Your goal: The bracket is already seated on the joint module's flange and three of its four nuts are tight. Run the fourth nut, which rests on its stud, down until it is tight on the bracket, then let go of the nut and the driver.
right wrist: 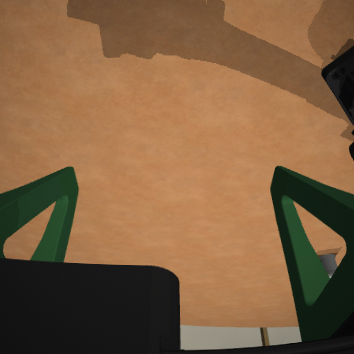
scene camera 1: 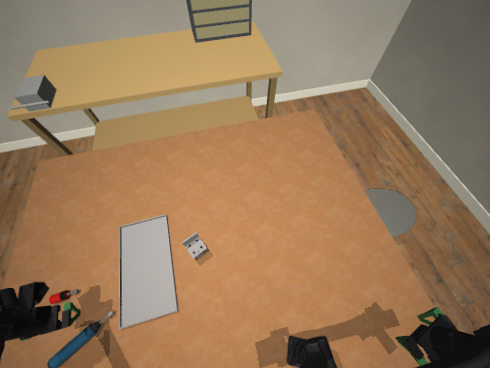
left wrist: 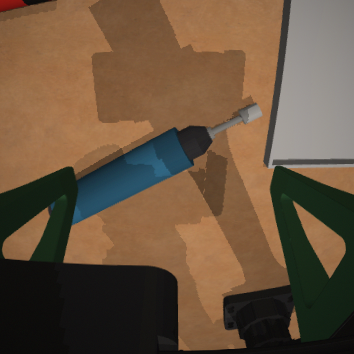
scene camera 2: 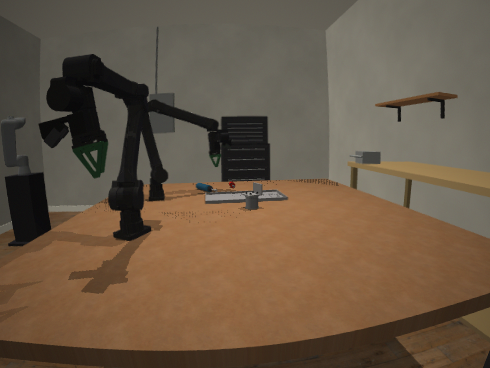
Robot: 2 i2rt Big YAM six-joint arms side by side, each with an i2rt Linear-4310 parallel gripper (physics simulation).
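Places are measured from the left arm's base along level axes (x left, y back, z up), in metres.
Where they show: left gripper, between the fingertips: (scene camera 1: 65, 317) (left wrist: 173, 176) (scene camera 2: 216, 166); right gripper, between the fingertips: (right wrist: 174, 177) (scene camera 1: 408, 328) (scene camera 2: 99, 175); left arm's base, origin of its link: (left wrist: 257, 304) (scene camera 2: 156, 198); right arm's base, origin of its link: (scene camera 1: 304, 353) (scene camera 2: 132, 233).
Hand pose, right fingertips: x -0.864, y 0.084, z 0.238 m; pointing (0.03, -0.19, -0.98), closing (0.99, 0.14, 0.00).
Note:
Things, the pixels of their top centre, and the offset from my right fingertips.
- grey joint module, centre of its top: (scene camera 2: 251, 191) dx +0.511, dy -0.529, dz -0.164 m
- blue driver, centre of its top: (left wrist: 145, 176) (scene camera 1: 79, 338) (scene camera 2: 206, 184) dx +0.997, dy -0.387, dz -0.197 m
- white tray, centre of its top: (scene camera 1: 145, 264) (scene camera 2: 244, 194) dx +0.737, dy -0.557, dz -0.222 m
- red driver, centre of its top: (scene camera 1: 62, 294) (scene camera 2: 232, 182) dx +1.059, dy -0.567, dz -0.204 m
The light grey bracket (scene camera 1: 195, 246) (scene camera 2: 257, 188) sits on the grey joint module (scene camera 2: 251, 202), right of the tray in scene camera 1. The nuts and studs are too small to tell apart. Part of the module (right wrist: 328, 264) shows through the right finger's opening in the right wrist view. The blue driver (scene camera 1: 75, 345) (scene camera 2: 204, 187) (left wrist: 135, 172) lies on the table, its silver socket towards the tray. My left gripper (scene camera 2: 215, 165) (left wrist: 173, 176) is open and empty above the blue driver, not touching it. My right gripper (scene camera 1: 411, 327) (scene camera 2: 96, 175) (right wrist: 174, 177) is open and empty, high above the table.
A white tray (scene camera 1: 145, 270) (scene camera 2: 220, 201) (left wrist: 320, 85) lies between the blue driver and the bracket. A red driver (scene camera 1: 60, 297) (scene camera 2: 231, 184) (left wrist: 12, 5) lies beyond the blue one. A black arm base (scene camera 1: 310, 351) stands near the front edge; another base (left wrist: 260, 315) shows in the left wrist view.

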